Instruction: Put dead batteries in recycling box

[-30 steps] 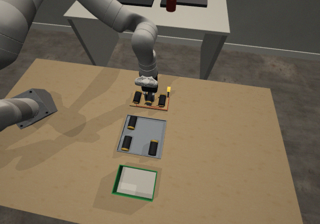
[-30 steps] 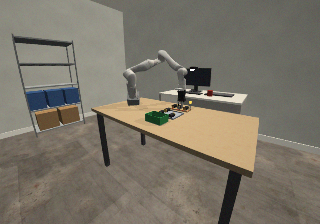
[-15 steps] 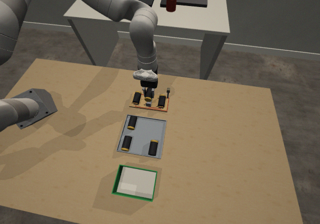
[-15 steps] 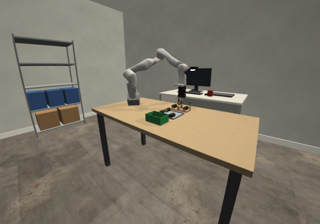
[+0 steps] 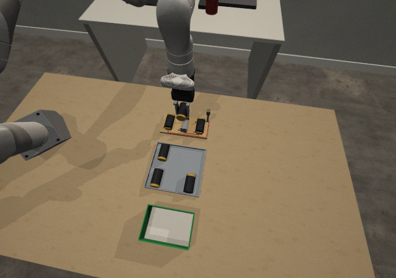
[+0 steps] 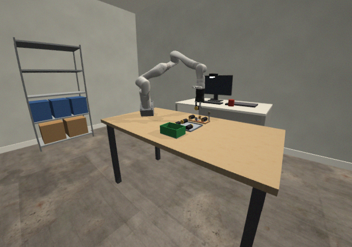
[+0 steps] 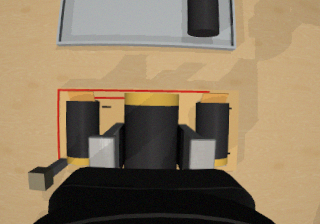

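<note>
The grey tray lies 18 cm to the right of my hand, 13 cm below it and 1 cm ahead of it. From my hand the other things lie so: green recycling box (37 cm to the right, 11 cm below, 3 cm ahead).
</note>
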